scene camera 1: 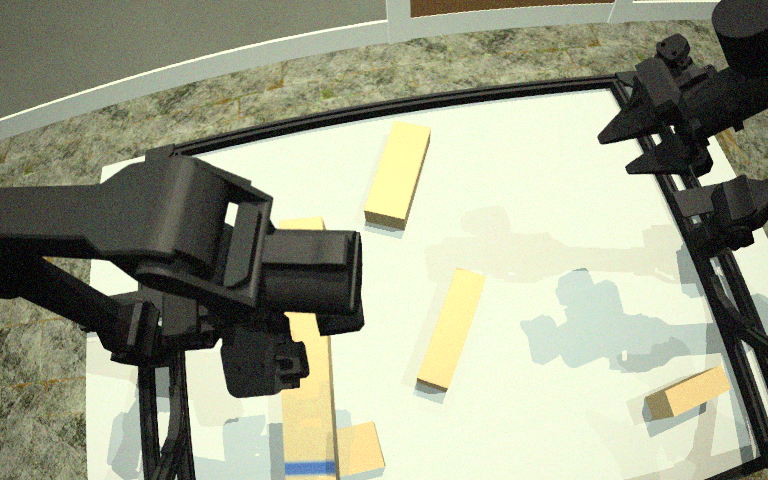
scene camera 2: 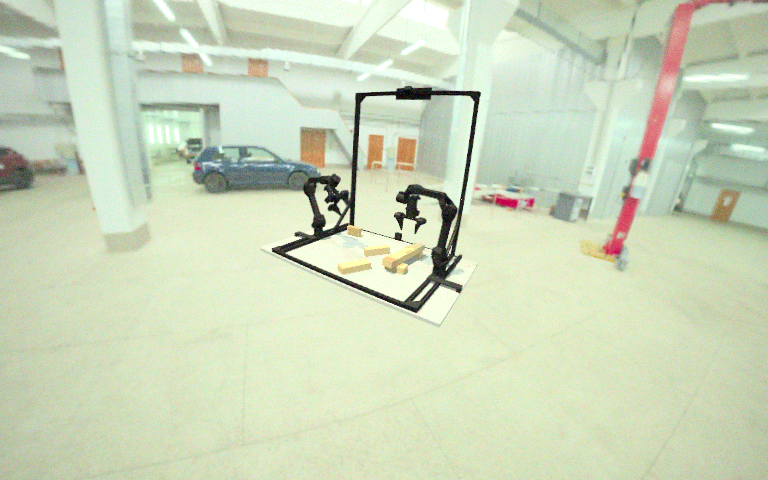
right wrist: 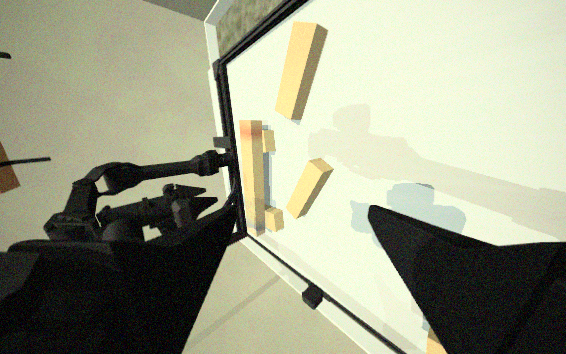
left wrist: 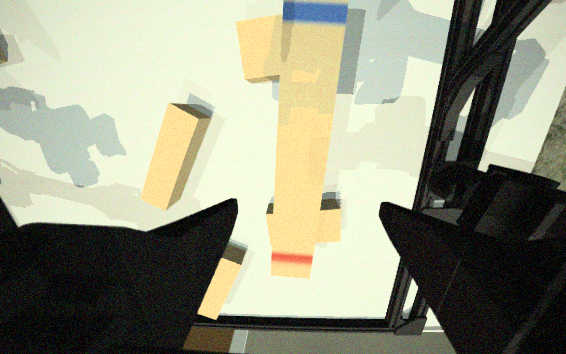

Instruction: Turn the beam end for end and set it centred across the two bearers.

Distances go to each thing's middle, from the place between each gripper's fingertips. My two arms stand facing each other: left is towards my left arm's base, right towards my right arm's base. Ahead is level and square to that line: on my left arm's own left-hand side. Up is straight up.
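The long beam (scene camera 1: 308, 413) is 100 mm behind my right hand, 200 mm below it and 400 mm to the left of it.
From my left hand, the beam is 14 cm below. Going by its middle, the long beam is nearer to my left hand than to my right hand.
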